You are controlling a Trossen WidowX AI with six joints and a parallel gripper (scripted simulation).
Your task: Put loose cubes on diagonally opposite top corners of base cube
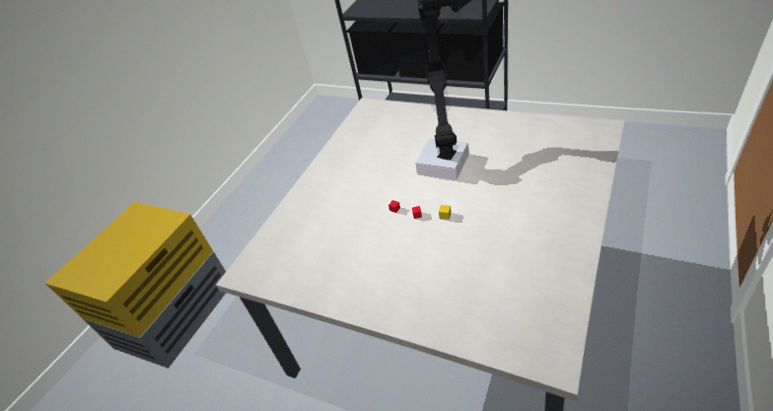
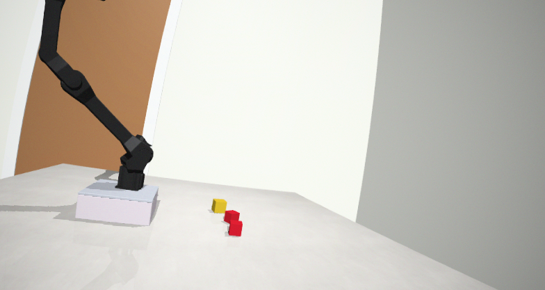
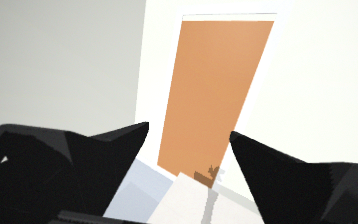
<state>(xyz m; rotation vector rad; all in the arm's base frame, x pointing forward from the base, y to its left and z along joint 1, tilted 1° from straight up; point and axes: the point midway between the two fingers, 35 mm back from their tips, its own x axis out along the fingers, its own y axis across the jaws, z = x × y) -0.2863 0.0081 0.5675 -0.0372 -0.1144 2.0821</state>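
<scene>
The red cube is 620 mm ahead of my gripper tip, 20 mm to the right of it and 620 mm below it. From my gripper tip the other things lie so: yellow cube (580 mm ahead, 90 mm to the left, 620 mm below).
</scene>
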